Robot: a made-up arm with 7 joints. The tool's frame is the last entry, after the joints.
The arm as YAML. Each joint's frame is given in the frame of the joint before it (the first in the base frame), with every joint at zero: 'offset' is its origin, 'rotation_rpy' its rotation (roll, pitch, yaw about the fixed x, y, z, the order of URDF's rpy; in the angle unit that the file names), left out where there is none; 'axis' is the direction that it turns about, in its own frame. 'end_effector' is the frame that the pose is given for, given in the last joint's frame.
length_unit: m
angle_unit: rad
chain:
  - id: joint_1
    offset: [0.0, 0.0, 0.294]
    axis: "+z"
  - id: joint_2
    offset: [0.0, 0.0, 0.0]
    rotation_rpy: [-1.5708, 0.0, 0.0]
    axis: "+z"
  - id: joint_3
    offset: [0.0, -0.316, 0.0]
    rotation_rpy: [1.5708, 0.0, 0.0]
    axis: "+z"
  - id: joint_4
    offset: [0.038, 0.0, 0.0]
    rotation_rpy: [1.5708, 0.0, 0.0]
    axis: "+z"
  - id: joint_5
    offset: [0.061, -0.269, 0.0]
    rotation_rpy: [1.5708, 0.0, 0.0]
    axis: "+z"
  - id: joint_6
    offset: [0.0, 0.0, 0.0]
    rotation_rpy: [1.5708, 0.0, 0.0]
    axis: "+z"
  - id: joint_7
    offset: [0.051, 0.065, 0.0]
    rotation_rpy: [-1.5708, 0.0, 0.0]
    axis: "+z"
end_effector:
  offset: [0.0, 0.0, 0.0]
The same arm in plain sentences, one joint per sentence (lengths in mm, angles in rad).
The arm has seven revolute joints in a row. What follows holds with every joint at zero, and every direction is one of the base frame's. The first joint sits 294 mm along +z from the base frame's origin and turns about +z. The second joint sits at the same point as the first joint and turns about +y. The third joint sits 316 mm along +z from the second joint and turns about +z. The fourth joint sits 38 mm along +x from the third joint and turns about -y. The fifth joint sits 61 mm along +x and 269 mm along -z from the fourth joint and turns about -z. The sixth joint sits at the same point as the fifth joint and turns about +y. The seventh joint sits 51 mm along +x and 65 mm along -z from the sixth joint and turns about -z. The tool frame, which is the frame that the pose is given for, sits at the same point as the seventh joint; its axes are the base frame's turned by roll -3.1416, pitch 0 and yaw 0 rad (as in URDF: about the fixed x, then y, then z).
